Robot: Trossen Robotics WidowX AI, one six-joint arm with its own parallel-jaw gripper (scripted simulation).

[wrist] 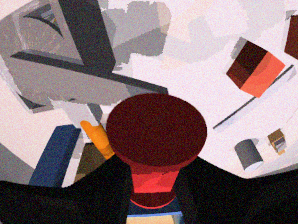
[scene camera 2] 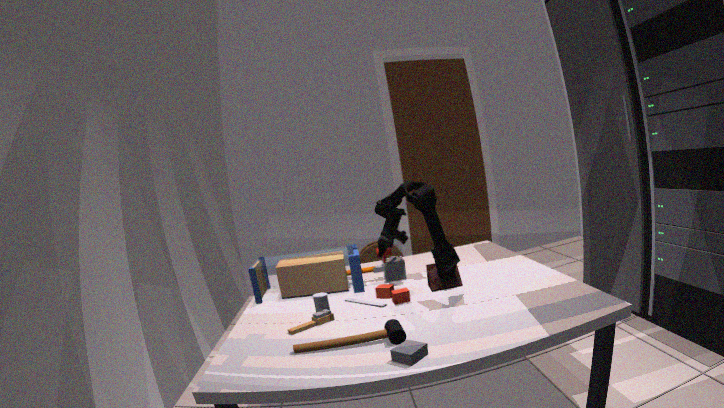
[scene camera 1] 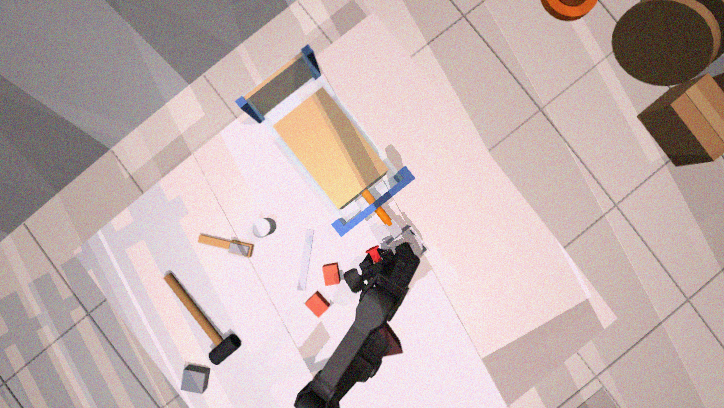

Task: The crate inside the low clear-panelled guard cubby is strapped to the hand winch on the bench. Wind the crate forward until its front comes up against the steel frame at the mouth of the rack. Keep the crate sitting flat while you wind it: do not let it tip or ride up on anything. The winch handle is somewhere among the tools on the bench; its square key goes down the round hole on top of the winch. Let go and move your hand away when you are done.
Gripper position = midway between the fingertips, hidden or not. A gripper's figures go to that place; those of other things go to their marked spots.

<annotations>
My gripper (wrist: pixel 150 147) is 0.10 m from the lens. A red knob (wrist: pixel 156 134): 0.05 m from the lens. A blue steel frame (wrist: pixel 50 171) is 0.27 m from the lens. The marked spots on the blue steel frame and the red knob are 0.23 m apart.
</annotations>
